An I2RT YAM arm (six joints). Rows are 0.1 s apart.
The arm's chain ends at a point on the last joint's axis. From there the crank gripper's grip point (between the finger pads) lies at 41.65 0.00 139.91 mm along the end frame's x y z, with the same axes.
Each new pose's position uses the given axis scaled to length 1; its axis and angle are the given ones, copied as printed.
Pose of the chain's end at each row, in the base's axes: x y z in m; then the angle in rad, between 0 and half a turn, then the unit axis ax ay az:
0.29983 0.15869 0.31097 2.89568 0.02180 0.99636 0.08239
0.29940 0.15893 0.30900 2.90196 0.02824 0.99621 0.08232
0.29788 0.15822 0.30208 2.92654 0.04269 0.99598 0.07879
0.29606 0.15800 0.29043 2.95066 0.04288 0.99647 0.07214
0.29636 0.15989 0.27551 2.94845 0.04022 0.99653 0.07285
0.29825 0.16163 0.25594 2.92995 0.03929 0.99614 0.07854
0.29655 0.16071 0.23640 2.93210 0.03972 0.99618 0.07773
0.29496 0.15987 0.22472 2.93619 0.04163 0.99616 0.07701
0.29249 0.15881 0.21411 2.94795 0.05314 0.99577 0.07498
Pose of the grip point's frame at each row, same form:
0.29390 0.18319 0.16718 2.89568 0.02180 0.99636 0.08239
0.29273 0.18374 0.16530 2.90196 0.02824 0.99621 0.08232
0.28801 0.18285 0.15853 2.92654 0.04269 0.99598 0.07879
0.28263 0.18089 0.14688 2.95066 0.04288 0.99647 0.07214
0.28319 0.18283 0.13195 2.94845 0.04022 0.99653 0.07285
0.28779 0.18603 0.11240 2.92995 0.03929 0.99614 0.07854
0.28578 0.18492 0.09285 2.93210 0.03972 0.99618 0.07773
0.28364 0.18399 0.08119 2.93619 0.04163 0.99616 0.07701
0.27977 0.18304 0.07072 2.94795 0.05314 0.99577 0.07498

